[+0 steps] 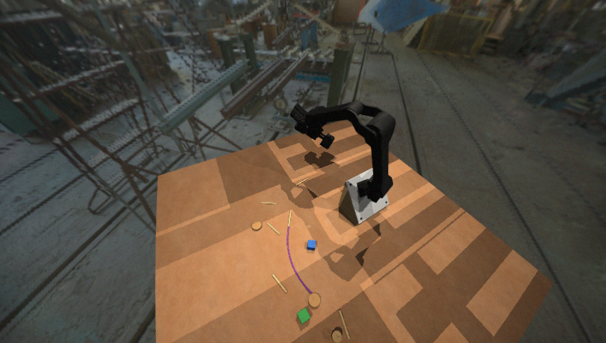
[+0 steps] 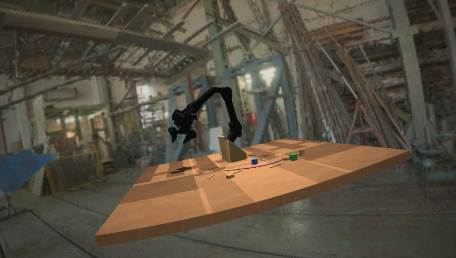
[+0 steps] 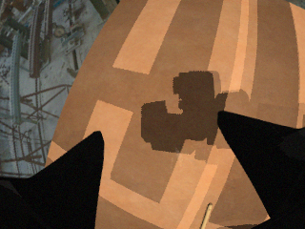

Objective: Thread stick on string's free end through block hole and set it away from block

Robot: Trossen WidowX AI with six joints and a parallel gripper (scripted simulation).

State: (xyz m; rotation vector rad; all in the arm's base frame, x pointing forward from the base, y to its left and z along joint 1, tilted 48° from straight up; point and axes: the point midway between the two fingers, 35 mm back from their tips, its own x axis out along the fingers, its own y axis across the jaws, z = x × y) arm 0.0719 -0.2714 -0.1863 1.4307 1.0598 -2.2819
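Now: the blue block 240 mm ahead of my gripper tip, 420 mm to the left of it and 170 mm below it. Also, from my gripper tip: round wooden button 310 mm ahead, 580 mm to the left, 180 mm below; green cube 370 mm ahead, 600 mm to the left, 170 mm below; thin stick 270 mm ahead, 280 mm to the left, 180 mm below.
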